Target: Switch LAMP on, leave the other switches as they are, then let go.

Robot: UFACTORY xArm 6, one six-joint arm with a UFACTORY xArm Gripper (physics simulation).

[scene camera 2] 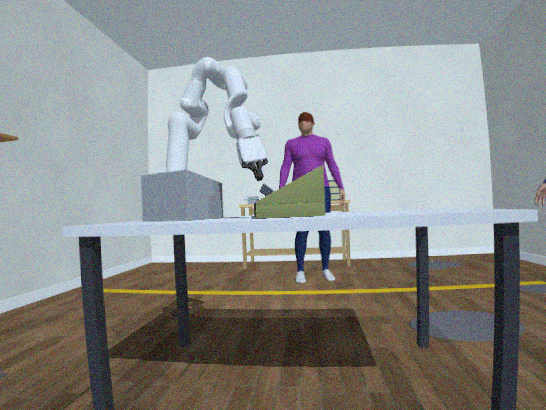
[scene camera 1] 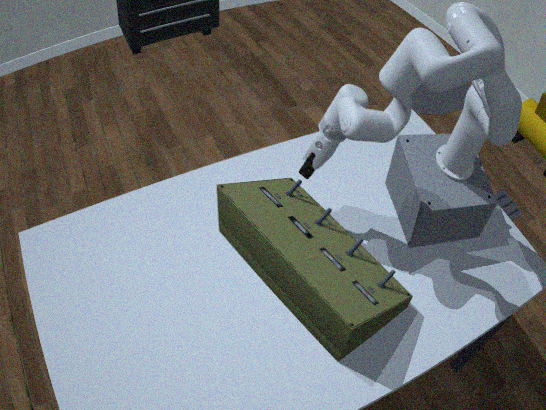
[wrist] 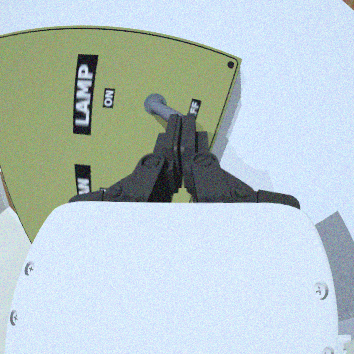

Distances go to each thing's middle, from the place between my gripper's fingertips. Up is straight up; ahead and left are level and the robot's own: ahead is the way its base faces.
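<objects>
As for the sloped switch box (scene camera 1: 337, 295), my hand is 60 mm above it. The same hand is also 100 mm short of the box and 190 mm to the right of it.
</objects>
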